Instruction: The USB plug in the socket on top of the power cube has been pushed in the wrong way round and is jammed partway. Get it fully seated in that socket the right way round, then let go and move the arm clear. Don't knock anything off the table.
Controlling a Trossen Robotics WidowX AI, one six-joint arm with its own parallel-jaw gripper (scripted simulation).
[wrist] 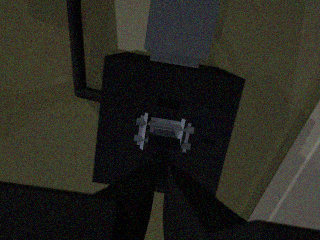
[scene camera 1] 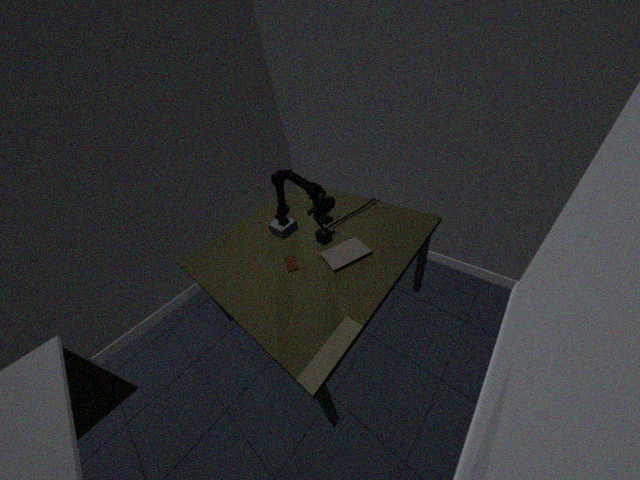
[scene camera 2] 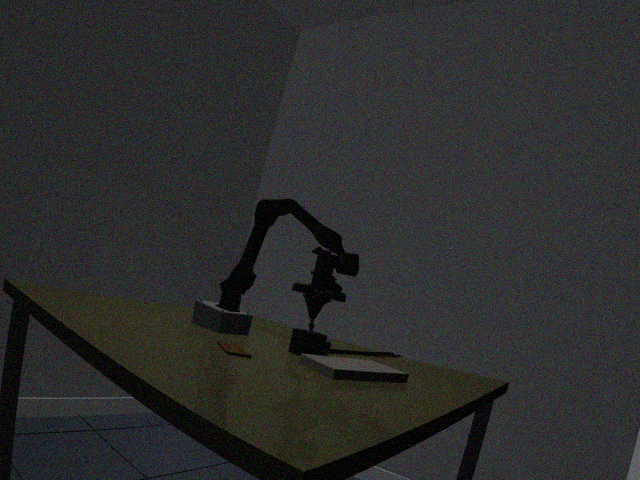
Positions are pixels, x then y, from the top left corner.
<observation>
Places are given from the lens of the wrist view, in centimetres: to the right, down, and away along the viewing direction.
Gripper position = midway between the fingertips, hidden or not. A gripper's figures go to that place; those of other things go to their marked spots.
gripper [wrist: 161,174]: 0, 2, 11
dark USB plug [wrist: 163,148]: 0, 1, 12
black power cube [wrist: 132,84]: -2, -2, 14
</observation>
